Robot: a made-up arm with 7 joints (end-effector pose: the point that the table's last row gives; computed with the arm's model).
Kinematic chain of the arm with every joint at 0, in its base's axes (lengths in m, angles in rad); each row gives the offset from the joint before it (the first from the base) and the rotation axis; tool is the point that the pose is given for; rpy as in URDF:
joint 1: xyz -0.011 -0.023 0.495 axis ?
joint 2: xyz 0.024 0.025 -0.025 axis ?
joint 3: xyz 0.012 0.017 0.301 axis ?
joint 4: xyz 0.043 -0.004 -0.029 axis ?
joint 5: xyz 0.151 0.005 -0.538 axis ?
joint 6: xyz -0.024 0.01 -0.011 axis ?
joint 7: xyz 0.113 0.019 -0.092 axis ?
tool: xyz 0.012 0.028 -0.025 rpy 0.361 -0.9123 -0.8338
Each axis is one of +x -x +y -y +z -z.
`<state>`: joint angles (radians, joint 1 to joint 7).
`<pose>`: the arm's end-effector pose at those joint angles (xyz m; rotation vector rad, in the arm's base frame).
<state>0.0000 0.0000 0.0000 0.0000 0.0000 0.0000 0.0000</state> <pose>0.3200 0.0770 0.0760 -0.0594 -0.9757 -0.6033</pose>
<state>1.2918 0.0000 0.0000 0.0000 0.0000 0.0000 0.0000</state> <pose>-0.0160 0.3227 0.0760 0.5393 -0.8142 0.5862</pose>
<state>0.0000 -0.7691 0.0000 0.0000 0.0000 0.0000 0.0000</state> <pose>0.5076 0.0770 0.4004 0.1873 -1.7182 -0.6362</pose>
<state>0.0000 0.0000 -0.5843 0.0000 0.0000 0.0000 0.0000</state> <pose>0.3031 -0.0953 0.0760 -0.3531 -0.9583 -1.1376</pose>
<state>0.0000 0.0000 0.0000 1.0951 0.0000 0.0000 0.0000</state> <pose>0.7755 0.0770 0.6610 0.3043 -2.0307 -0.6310</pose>
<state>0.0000 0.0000 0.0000 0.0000 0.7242 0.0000 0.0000</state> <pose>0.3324 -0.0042 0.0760 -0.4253 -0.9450 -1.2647</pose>
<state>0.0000 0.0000 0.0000 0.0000 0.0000 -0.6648 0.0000</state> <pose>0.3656 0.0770 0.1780 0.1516 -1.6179 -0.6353</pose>
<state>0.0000 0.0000 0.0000 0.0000 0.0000 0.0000 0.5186</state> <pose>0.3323 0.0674 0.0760 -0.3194 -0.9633 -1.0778</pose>
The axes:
joint 1: +z
joint 2: +y
joint 3: +z
joint 4: -y
joint 5: -z
joint 6: +y
joint 7: -z

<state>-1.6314 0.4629 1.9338 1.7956 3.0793 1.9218 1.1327</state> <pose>0.5811 -0.2512 1.2163 1.6319 1.7204 0.0385</pose>
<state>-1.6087 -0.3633 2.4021 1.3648 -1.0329 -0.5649 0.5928</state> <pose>0.3717 0.5934 0.5874 1.6170 -1.7193 0.6552</pose>
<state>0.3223 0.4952 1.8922 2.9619 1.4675 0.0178 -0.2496</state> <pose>0.5332 0.1777 1.2706 1.9289 1.0439 -1.8218</pose>
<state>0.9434 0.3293 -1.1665 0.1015 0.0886 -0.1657 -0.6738</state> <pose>0.2681 -0.0994 0.0777 -0.1660 -1.0485 -0.0656</pose>
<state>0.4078 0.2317 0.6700 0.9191 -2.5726 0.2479 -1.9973</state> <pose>0.2981 0.5918 0.2973 0.5087 -0.7322 -1.7022</pose>
